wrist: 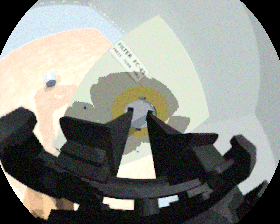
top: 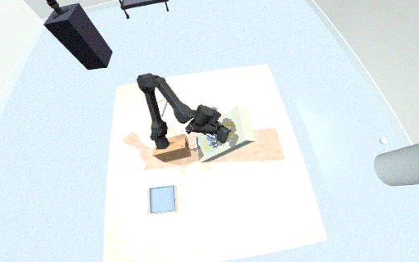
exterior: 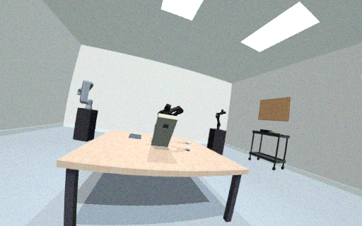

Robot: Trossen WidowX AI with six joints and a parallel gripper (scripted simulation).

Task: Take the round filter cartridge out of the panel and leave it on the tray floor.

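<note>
The round filter cartridge lies 10 mm below my gripper tip and 10 mm ahead of it. From my gripper tip the other things lie so: service panel 80 mm below, 30 mm behind; blue tray 400 mm behind, 330 mm to the right, 260 mm below.
</note>
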